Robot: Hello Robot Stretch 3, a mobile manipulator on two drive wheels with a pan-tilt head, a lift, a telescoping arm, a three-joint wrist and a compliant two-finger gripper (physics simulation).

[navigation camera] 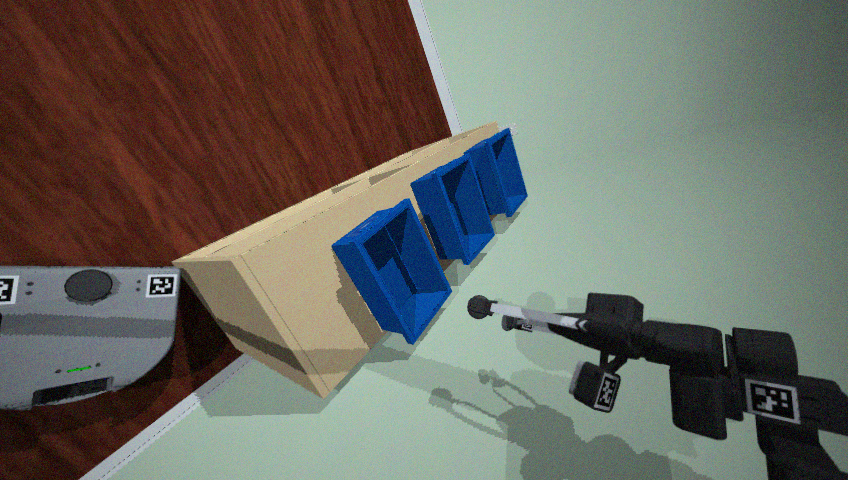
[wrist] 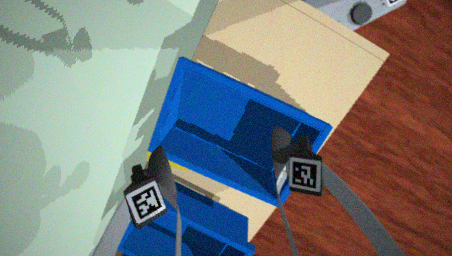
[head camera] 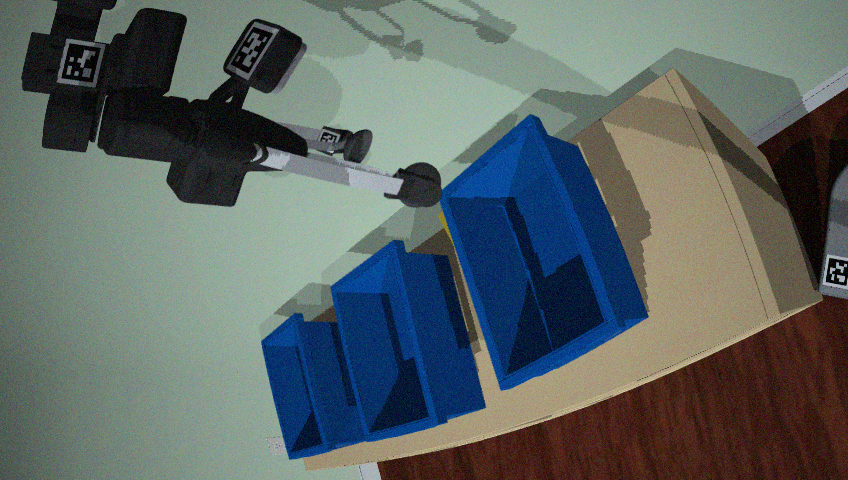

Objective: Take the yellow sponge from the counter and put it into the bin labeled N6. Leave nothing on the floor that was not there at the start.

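Where they show: gripper, fingertip midpoint: [navigation camera: 485, 312] [wrist: 221, 153] [head camera: 401, 168]; robot's base, link origin: [navigation camera: 89, 283] [wrist: 344, 18].
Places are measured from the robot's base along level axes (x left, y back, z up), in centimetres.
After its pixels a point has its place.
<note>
A thin strip of the yellow sponge [head camera: 445, 224] {x -72.6, y -3.3, z 67.2 cm} [wrist: 178, 165] {x -68.3, y -6.6, z 67.2 cm} shows on the counter [head camera: 702, 208] {x -30.8, y 4.7, z 61.0 cm} [navigation camera: 291, 261] {x -27.8, y -6.5, z 61.0 cm} [wrist: 320, 60] {x -29.9, y -1.0, z 61.0 cm}, beside the largest-looking blue bin [head camera: 601, 237] {x -43.9, y -1.3, z 66.4 cm} [navigation camera: 371, 285] {x -43.9, y -1.3, z 67.9 cm} [wrist: 200, 112] {x -58.9, y 1.2, z 61.3 cm}, on the side facing the middle bin and near the wall. That bin hides the rest of it. The sponge does not show in the navigation view. My gripper [head camera: 389, 165] {x -47.4, y 2.2, z 96.3 cm} [navigation camera: 494, 314] {x -47.4, y 2.2, z 96.3 cm} [wrist: 221, 153] {x -47.4, y 2.2, z 96.3 cm} is open, with nothing between its fingertips. It hangs above the counter's wall side, apart from the sponge. No label N6 can be read on any bin.
A middle blue bin [head camera: 449, 350] {x -68.8, y -22.4, z 65.9 cm} [navigation camera: 437, 220] {x -70.1, y -20.4, z 66.2 cm} [wrist: 215, 210] {x -68.3, y -23.1, z 64.4 cm} and a far blue bin [head camera: 333, 380] {x -99.8, y -38.6, z 66.5 cm} [navigation camera: 482, 178] {x -98.4, y -40.7, z 65.4 cm} stand in the same row. The green wall [head camera: 148, 297] {x -124.0, y -28.4, z 103.5 cm} [navigation camera: 654, 148] {x -179.9, y -65.7, z 113.1 cm} [wrist: 65, 100] {x -61.5, y 13.4, z 91.2 cm} runs behind the counter. My base [navigation camera: 130, 321] {x -7.7, y 9.1, z 16.0 cm} [wrist: 340, 15] {x -6.8, y 2.8, z 16.0 cm} is by the counter's near end.
</note>
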